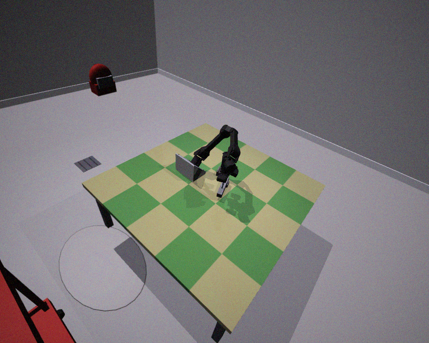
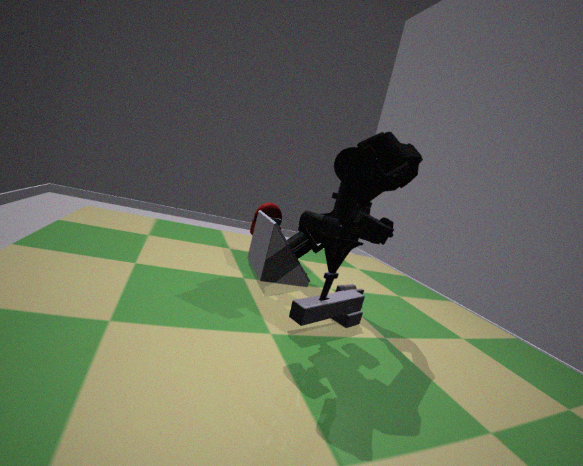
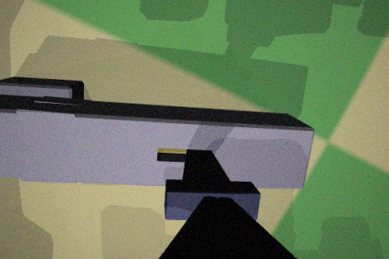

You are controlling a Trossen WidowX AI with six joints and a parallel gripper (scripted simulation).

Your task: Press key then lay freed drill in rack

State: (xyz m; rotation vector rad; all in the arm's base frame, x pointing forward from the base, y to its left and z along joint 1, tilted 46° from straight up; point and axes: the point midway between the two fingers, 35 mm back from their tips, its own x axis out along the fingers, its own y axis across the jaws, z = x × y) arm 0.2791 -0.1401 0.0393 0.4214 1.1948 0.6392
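Now: gripper tip 30 mm above the dark key. Also, from my gripper tip: grey block 80 mm below, 40 mm to the left, 10 mm behind; then drill 70 mm below, 60 mm to the left, 20 mm behind; then rack 180 mm to the left, 120 mm behind, 100 mm below.
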